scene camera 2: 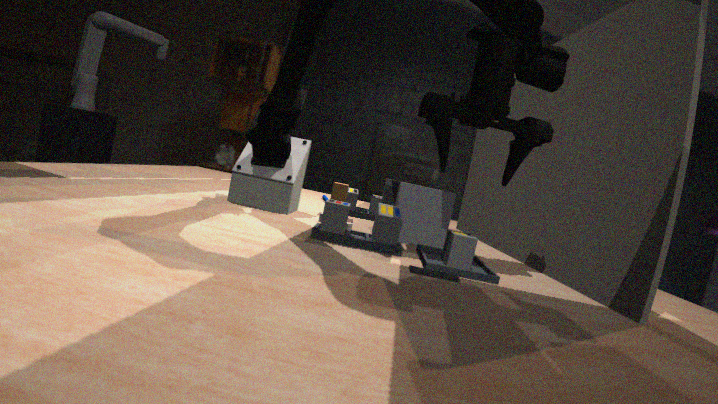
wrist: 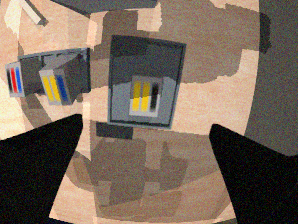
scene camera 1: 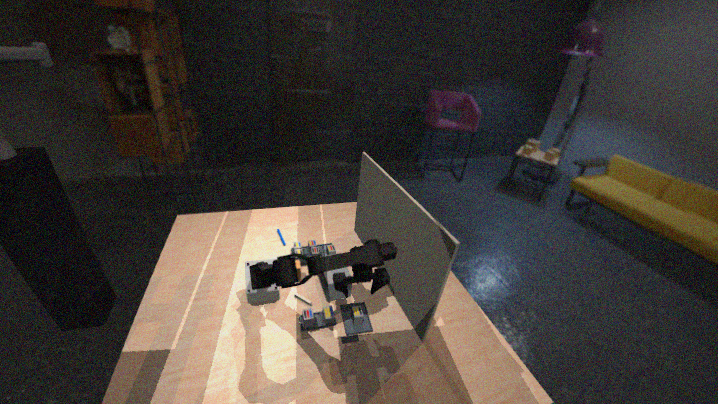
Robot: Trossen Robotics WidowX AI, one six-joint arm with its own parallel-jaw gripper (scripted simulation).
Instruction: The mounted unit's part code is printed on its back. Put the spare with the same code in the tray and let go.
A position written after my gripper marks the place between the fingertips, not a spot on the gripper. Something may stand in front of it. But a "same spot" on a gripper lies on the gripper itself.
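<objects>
My gripper is visible in the wrist view (148,125), in scene camera 1 and in scene camera 2. On my gripper, (scene camera 1: 375,284) and (scene camera 2: 517,145) are the same spot.
</objects>
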